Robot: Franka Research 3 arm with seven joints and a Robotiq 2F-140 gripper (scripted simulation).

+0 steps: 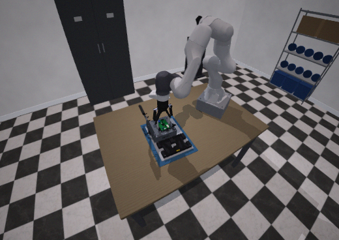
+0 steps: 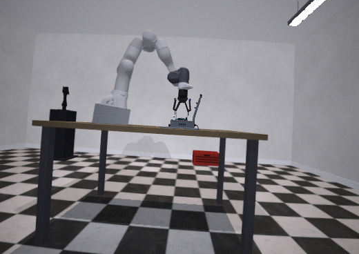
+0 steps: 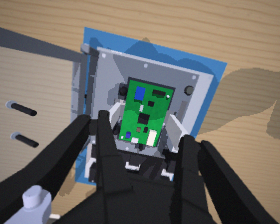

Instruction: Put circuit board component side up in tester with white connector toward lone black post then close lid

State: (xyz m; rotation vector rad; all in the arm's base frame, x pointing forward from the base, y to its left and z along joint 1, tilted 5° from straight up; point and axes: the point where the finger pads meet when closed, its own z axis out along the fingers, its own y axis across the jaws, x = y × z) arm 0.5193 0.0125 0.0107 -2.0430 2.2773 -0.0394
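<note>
Right now my hand is 2 cm above the green circuit board. Also, from my hand: tester lid (12 cm ahead, 9 cm above, 1 cm to the right).
</note>
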